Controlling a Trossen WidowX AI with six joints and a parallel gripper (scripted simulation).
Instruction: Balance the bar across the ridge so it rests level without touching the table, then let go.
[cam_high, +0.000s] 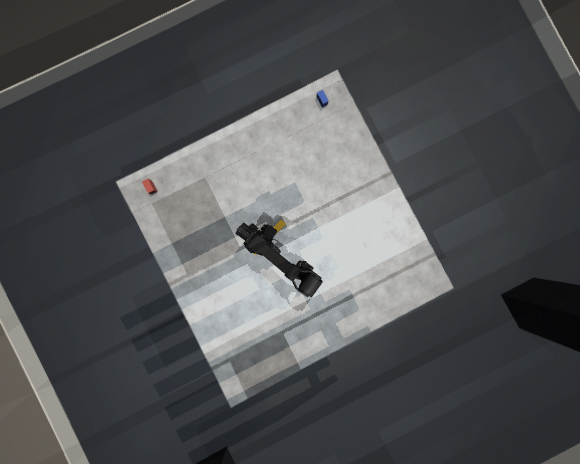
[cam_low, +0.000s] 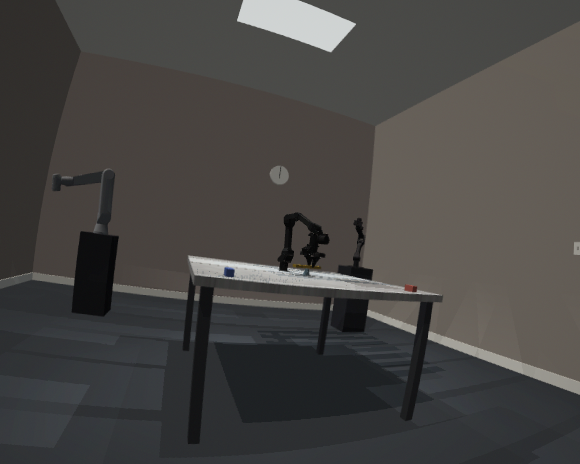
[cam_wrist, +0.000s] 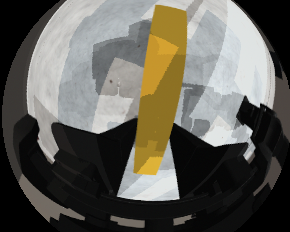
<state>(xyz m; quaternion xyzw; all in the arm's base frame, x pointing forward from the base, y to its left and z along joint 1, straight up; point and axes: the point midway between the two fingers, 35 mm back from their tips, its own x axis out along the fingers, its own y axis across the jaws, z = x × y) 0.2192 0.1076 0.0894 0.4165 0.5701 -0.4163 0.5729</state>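
Right now my gripper tip is 10 mm short of the yellow bar and 30 mm to the left of it. Also, from my gripper tip: red block (520 mm ahead, 390 mm to the left, 40 mm below); blue block (520 mm ahead, 610 mm to the right, 40 mm below).
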